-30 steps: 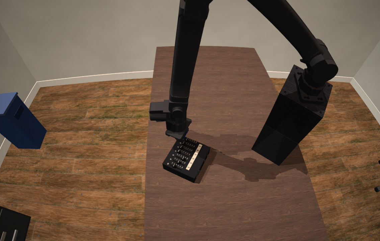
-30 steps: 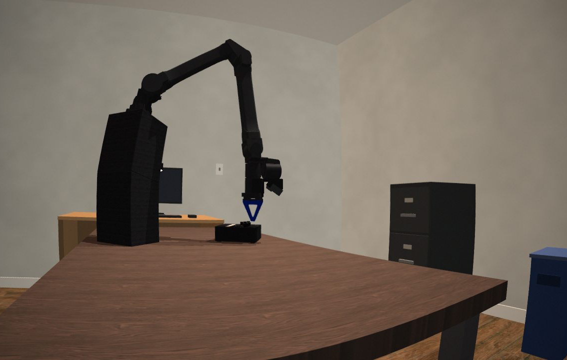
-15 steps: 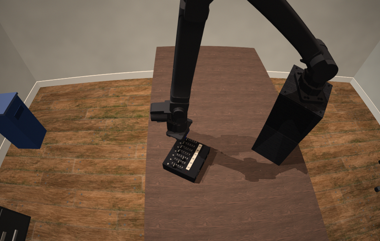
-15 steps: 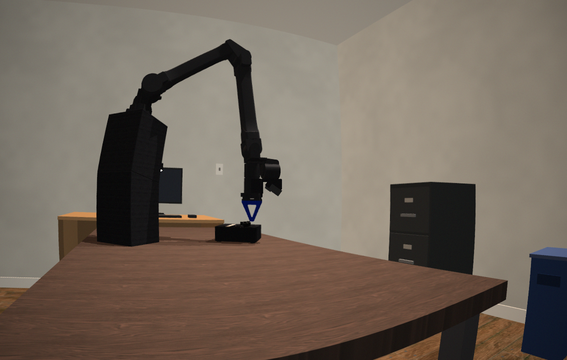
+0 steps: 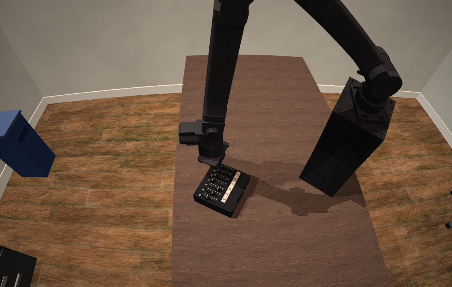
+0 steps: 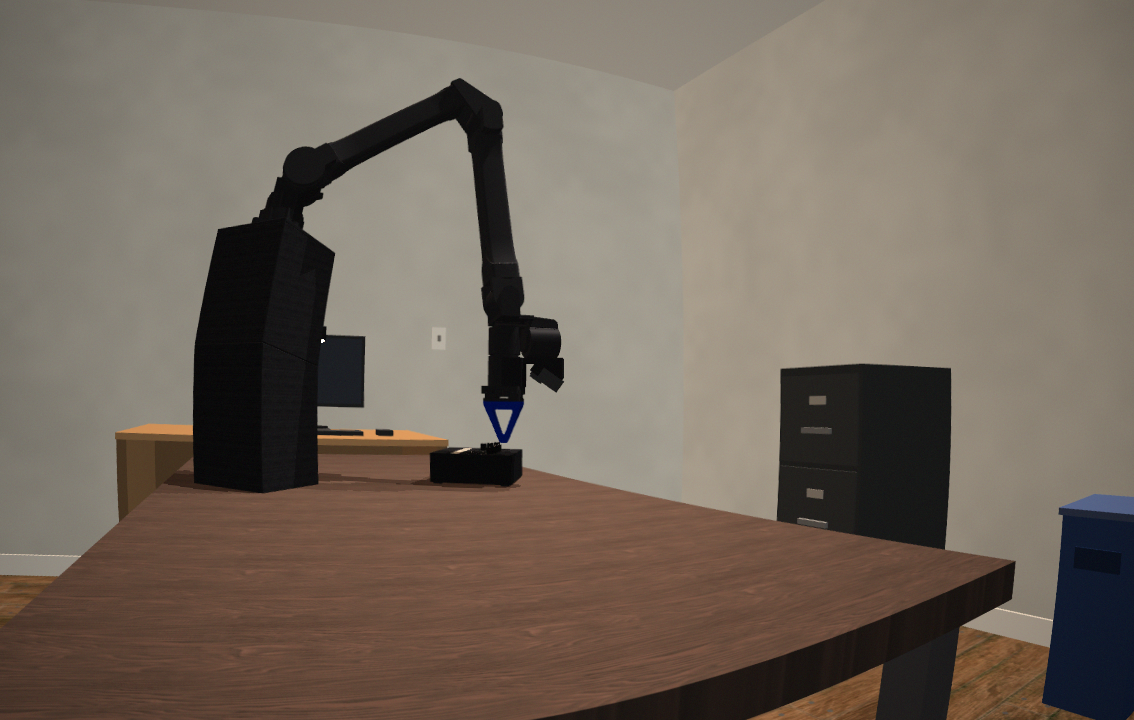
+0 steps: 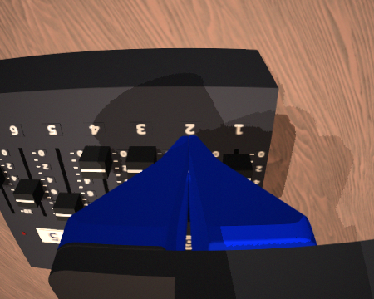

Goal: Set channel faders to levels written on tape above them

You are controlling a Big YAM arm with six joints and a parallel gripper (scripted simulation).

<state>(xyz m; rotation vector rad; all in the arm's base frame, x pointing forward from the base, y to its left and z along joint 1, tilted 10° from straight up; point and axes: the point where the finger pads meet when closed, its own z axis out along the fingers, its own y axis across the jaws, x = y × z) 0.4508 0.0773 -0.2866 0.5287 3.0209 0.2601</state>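
Right now the fader 2 is 20 mm below my hand, 20 mm behind it and 10 mm to the left of it. From my hand the other things lie so: fader 4 (50 mm to the left, 20 mm below); fader 1 (30 mm behind, 20 mm below, 10 mm to the right); fader 3 (30 mm to the left, 20 mm below, 10 mm behind).
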